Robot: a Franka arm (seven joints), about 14 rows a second.
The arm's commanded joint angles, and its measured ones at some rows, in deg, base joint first. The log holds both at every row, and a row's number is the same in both.
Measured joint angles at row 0: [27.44 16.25 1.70 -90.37 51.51 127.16 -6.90]
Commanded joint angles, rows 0 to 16: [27.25 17.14 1.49 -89.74 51.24 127.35 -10.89]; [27.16 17.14 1.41 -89.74 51.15 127.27 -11.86]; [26.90 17.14 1.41 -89.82 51.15 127.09 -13.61]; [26.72 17.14 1.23 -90.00 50.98 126.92 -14.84]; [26.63 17.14 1.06 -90.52 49.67 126.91 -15.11]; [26.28 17.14 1.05 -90.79 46.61 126.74 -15.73]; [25.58 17.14 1.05 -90.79 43.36 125.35 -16.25]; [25.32 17.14 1.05 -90.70 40.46 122.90 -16.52]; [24.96 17.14 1.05 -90.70 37.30 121.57 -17.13]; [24.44 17.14 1.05 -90.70 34.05 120.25 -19.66]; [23.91 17.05 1.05 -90.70 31.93 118.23 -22.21]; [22.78 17.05 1.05 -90.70 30.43 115.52 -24.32]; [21.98 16.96 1.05 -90.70 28.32 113.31 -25.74]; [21.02 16.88 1.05 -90.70 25.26 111.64 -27.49]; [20.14 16.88 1.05 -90.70 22.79 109.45 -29.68]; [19.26 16.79 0.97 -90.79 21.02 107.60 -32.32]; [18.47 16.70 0.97 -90.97 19.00 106.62 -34.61]
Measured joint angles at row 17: [20.32 17.19 0.31 -90.96 22.62 108.96 -30.61]
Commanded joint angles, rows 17 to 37: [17.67 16.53 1.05 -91.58 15.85 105.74 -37.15]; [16.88 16.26 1.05 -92.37 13.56 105.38 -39.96]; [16.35 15.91 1.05 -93.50 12.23 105.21 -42.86]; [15.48 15.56 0.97 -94.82 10.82 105.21 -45.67]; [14.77 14.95 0.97 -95.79 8.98 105.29 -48.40]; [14.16 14.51 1.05 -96.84 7.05 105.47 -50.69]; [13.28 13.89 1.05 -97.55 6.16 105.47 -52.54]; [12.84 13.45 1.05 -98.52 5.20 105.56 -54.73]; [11.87 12.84 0.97 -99.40 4.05 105.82 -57.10]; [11.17 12.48 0.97 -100.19 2.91 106.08 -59.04]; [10.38 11.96 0.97 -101.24 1.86 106.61 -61.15]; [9.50 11.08 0.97 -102.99 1.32 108.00 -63.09]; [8.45 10.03 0.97 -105.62 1.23 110.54 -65.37]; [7.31 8.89 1.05 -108.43 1.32 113.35 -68.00]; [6.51 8.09 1.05 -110.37 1.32 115.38 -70.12]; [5.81 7.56 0.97 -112.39 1.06 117.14 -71.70]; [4.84 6.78 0.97 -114.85 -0.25 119.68 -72.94]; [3.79 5.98 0.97 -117.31 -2.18 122.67 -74.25]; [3.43 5.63 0.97 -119.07 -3.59 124.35 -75.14]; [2.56 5.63 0.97 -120.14 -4.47 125.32 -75.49]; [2.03 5.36 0.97 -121.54 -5.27 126.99 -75.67]
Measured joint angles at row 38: [3.85 8.29 0.01 -117.17 -3.07 124.34 -74.22]
